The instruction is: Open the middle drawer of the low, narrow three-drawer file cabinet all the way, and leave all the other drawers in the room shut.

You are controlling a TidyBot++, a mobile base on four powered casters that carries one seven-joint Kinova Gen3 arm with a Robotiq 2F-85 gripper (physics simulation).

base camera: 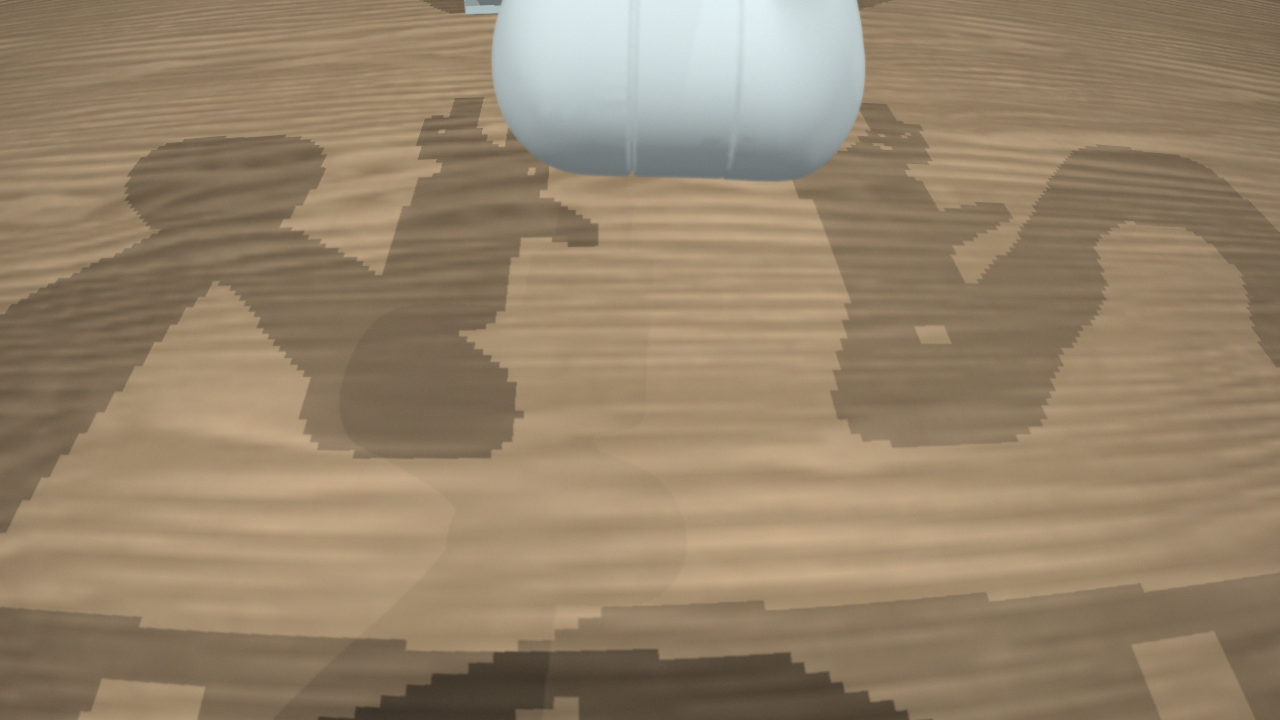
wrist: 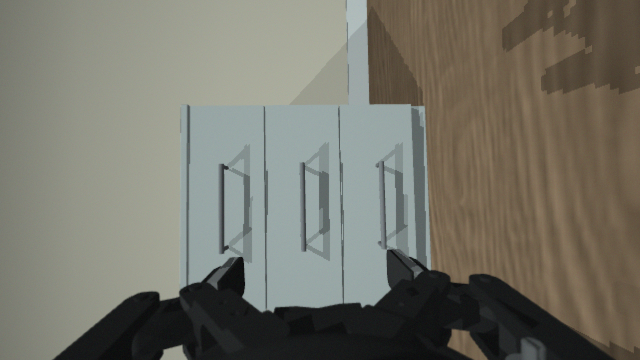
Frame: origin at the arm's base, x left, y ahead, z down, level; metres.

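Seen in the pictures: gripper, fingertip midpoint: [wrist: 316, 269].
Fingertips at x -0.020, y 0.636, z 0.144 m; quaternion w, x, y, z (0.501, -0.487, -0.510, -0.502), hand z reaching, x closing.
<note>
Pixels of each thing's middle, then the offset from my fingertips to it. "pt": a spot on its surface instead. Level surfaces: height alone.
- upright-looking grey bar handle, surface spot: [wrist: 303, 206] pt dy +0.332, dx +0.001, dz -0.017 m
- top drawer handle, surface spot: [wrist: 221, 208] pt dy +0.332, dx +0.001, dz -0.172 m
- bottom drawer handle, surface spot: [wrist: 383, 205] pt dy +0.332, dx +0.002, dz +0.137 m
- cabinet, surface spot: [base camera: 483, 8] pt dy +0.376, dx +0.194, dz +0.245 m
- wooden floor, its level: dz +0.253 m
The low three-drawer file cabinet [wrist: 184, 150] fills the middle of the wrist view, turned sideways, with its top at the left and the floor at the right. Its three pale fronts look shut. The middle drawer [wrist: 285, 130] has an upright-looking grey bar handle [wrist: 303, 206]. The top drawer handle [wrist: 221, 208] is to its left and the bottom drawer handle [wrist: 383, 205] to its right. My gripper [wrist: 316, 269] is open and empty in front of the cabinet, its fingers on either side of the middle handle's line. In the base view, a small part of the cabinet [base camera: 483, 8] shows at the top edge.
A pale rounded arm part [base camera: 677, 89] hangs at the top of the base view and hides what is behind it. Arm shadows lie on the wooden floor [base camera: 680, 358] [wrist: 480, 200]. A plain wall [wrist: 100, 150] with a white baseboard [wrist: 358, 55] stands behind the cabinet.
</note>
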